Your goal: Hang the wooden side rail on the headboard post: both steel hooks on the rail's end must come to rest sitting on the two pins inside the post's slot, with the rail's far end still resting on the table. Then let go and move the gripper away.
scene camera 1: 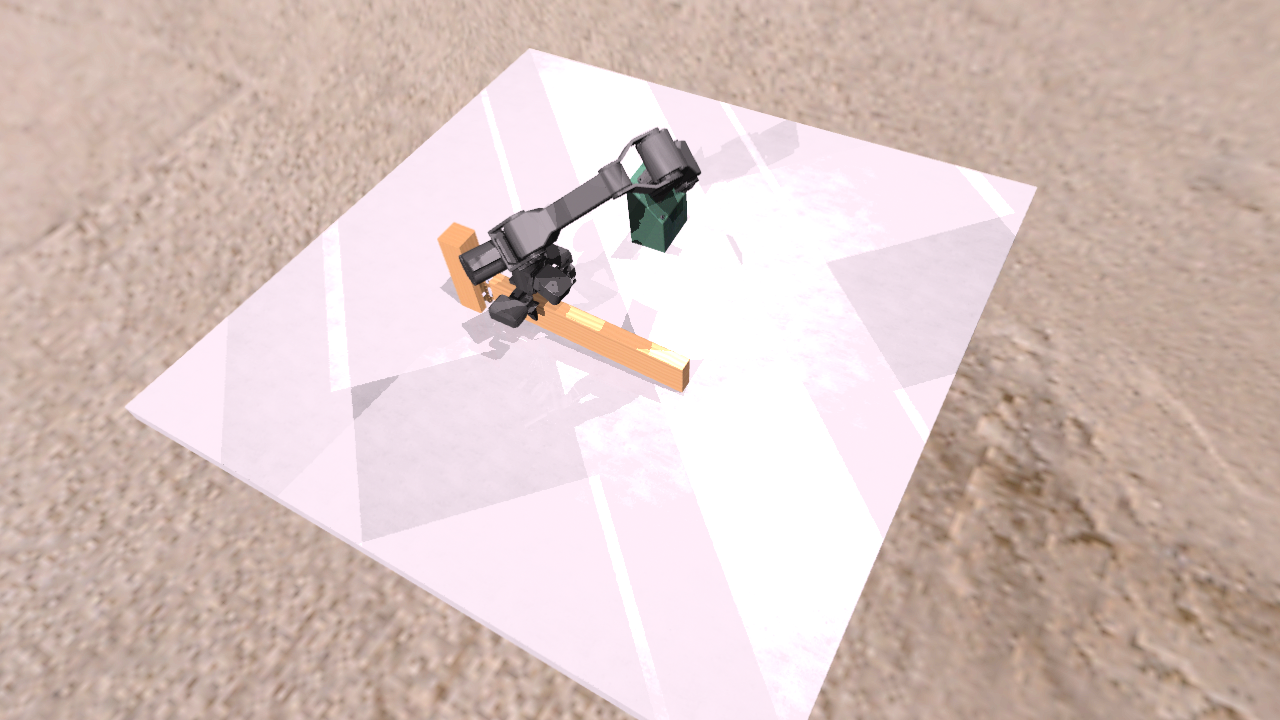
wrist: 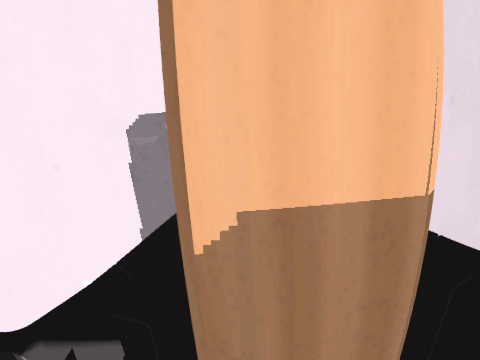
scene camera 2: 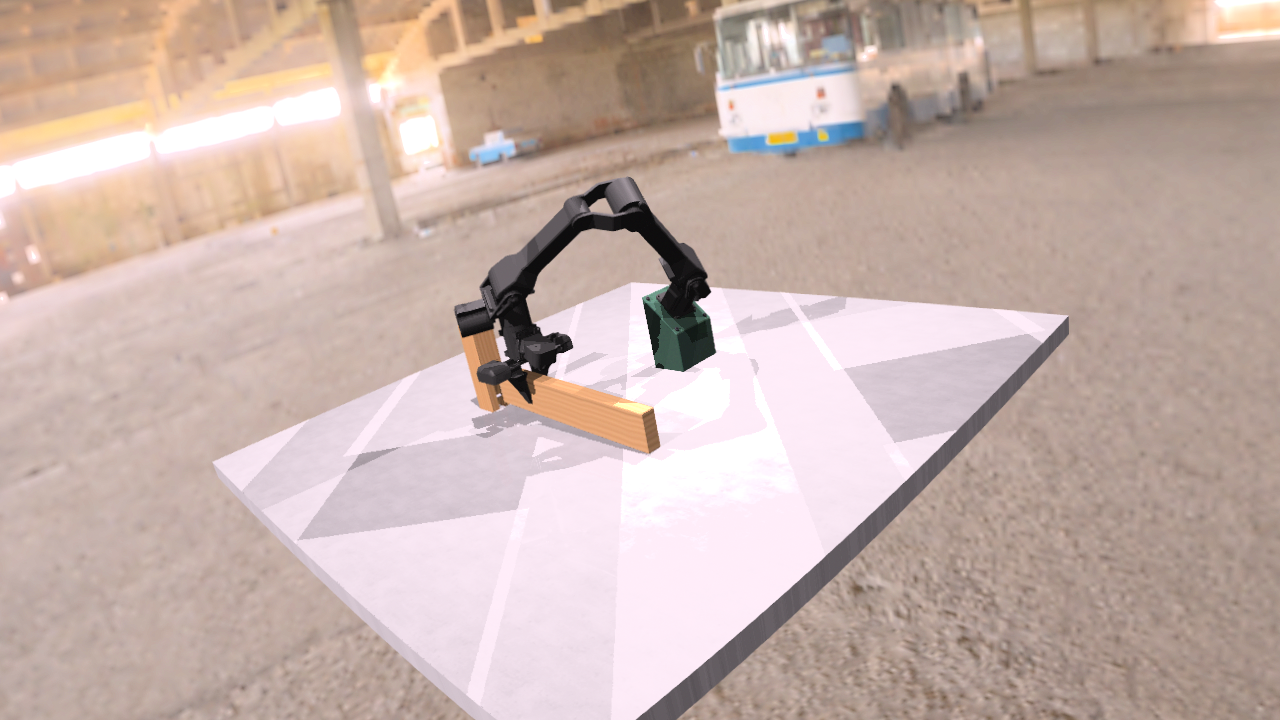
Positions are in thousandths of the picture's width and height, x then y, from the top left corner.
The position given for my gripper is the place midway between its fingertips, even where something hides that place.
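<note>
In scene camera 1 I see my gripper (scene camera 1: 422,435), a wooden side rail (scene camera 1: 498,491) and a wooden headboard post (scene camera 1: 357,333). Scene camera 2 gives me the wooden side rail (scene camera 2: 494,590) again, along with my gripper (scene camera 2: 419,556) and the wooden headboard post (scene camera 2: 376,484). From the wrist view, I see my gripper (wrist: 549,601) and the wooden side rail (wrist: 634,412).
</note>
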